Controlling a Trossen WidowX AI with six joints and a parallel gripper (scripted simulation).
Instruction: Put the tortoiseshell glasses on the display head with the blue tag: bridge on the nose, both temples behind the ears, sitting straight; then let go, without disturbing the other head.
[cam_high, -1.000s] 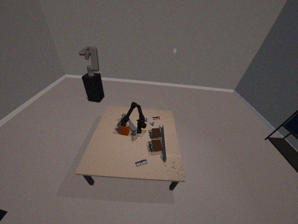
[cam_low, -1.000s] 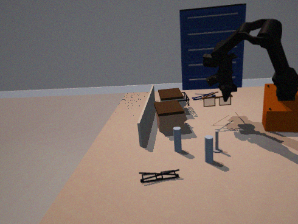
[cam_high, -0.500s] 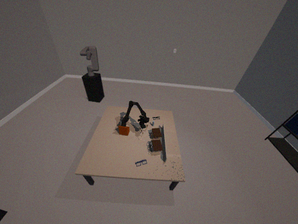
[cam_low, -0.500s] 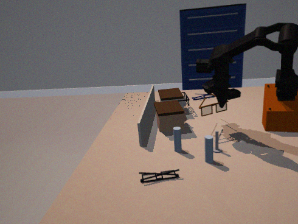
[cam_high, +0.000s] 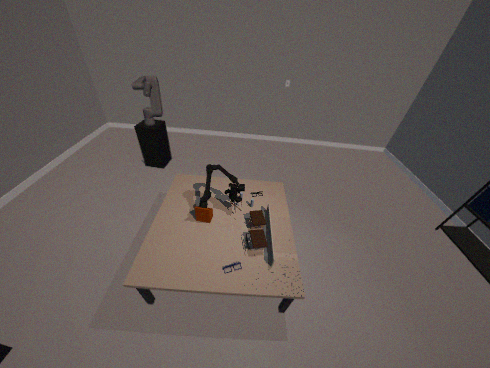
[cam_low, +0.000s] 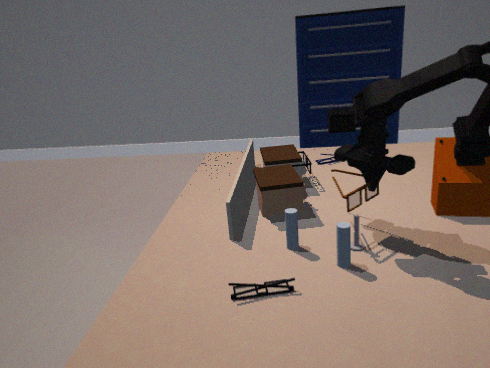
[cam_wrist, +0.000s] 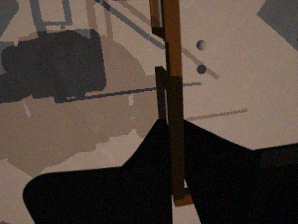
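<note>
The thin post lies 90 mm below my gripper tip, 80 mm to the left of it and 40 mm ahead of it. From my gripper tip the other things lie so: grey upright panel 390 mm ahead, 230 mm to the right, 60 mm below; then brown-topped display head 240 mm ahead, 140 mm to the right, 60 mm below.
</note>
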